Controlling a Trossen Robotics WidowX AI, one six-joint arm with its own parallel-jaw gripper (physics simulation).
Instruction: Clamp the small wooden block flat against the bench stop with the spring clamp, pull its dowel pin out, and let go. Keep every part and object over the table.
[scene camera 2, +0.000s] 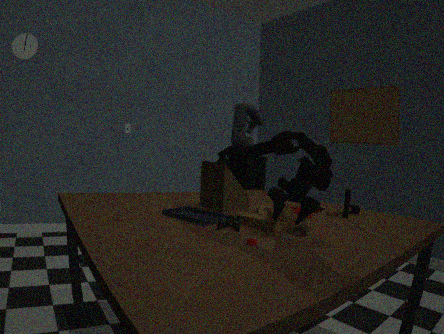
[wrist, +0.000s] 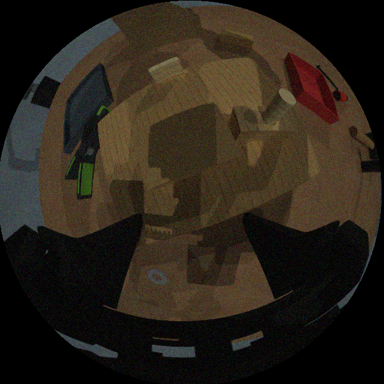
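Pixels of known places: gripper, between the fingertips: (scene camera 2: 285, 222); arm's base, origin of its link: (scene camera 2: 216, 171).
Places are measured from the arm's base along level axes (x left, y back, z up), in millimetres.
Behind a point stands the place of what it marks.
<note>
My gripper (scene camera 2: 287, 220) @[x -28, y -437, z -134 mm] (wrist: 193, 219) is open and empty, its dark fingers spread low over the near side of the wooden bench board (wrist: 120, 145). In the wrist view a small wooden block (wrist: 241, 124) is on the board, beyond and right of the fingertips. A pale dowel pin (wrist: 280, 105) stands up at a tilt at the block's right end. The spring clamp (wrist: 86, 177) (scene camera 2: 228, 223) @[x -177, y -320, z -143 mm], black with green grips, lies left of the board beside the blue tray. A pale bar (wrist: 167, 70) is at the board's far edge; whether it is the bench stop I cannot tell.
A blue tray (scene camera 2: 187, 215) @[x -209, y -117, z -156 mm] (wrist: 85, 110) is at the left. A red tray (wrist: 311, 87) is at the right, near a dark post (scene camera 2: 347, 202) @[x 341, y -470, z -90 mm]. A tall wooden wedge (scene camera 2: 212, 185) @[x -42, y -35, z -57 mm] stands behind. A grey ring (wrist: 157, 276) and a red piece (scene camera 2: 251, 242) @[x -246, y -506, z -150 mm] lie on the near side.
</note>
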